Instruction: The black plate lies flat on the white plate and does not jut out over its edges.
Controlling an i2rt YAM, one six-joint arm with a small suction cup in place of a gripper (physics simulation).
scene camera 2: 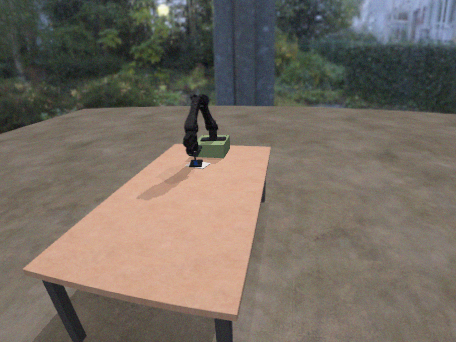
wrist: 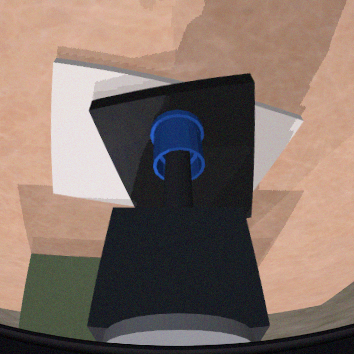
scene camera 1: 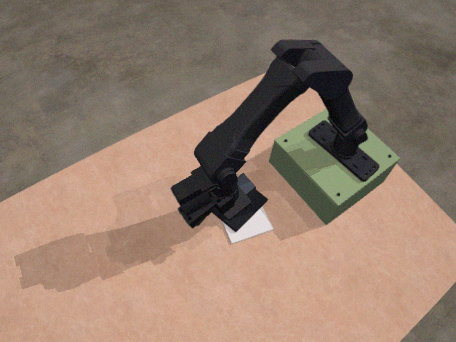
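Through scene camera 1 I see my suction cup (scene camera 1: 246, 189) and a white plate (scene camera 1: 259, 223). The wrist view gives me my suction cup (wrist: 175, 129) again, the white plate (wrist: 81, 167) again, and a black plate (wrist: 225, 104). My suction cup is stuck to the black plate, and the black plate still rests on the white plate.
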